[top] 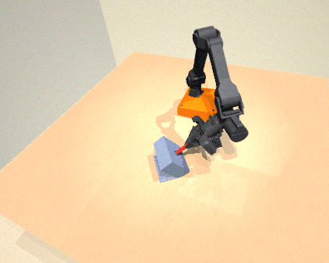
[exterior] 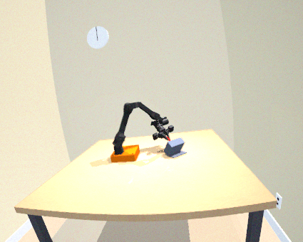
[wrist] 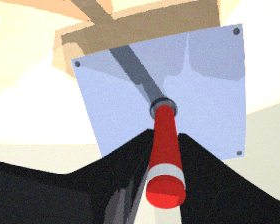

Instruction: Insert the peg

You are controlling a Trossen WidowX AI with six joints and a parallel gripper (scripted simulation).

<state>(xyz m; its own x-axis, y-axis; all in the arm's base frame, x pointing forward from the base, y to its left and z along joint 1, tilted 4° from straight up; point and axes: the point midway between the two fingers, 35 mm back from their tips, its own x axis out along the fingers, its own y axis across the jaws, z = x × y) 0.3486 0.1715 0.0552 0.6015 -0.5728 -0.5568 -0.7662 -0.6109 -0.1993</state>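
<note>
Now: gripper tip 40 mm short of the sloped panel, 40 mm to the left of it and 40 mm above it. From my gripper tip the other things lie so: red peg (10 mm behind, 10 mm to the left, 10 mm above).
</note>
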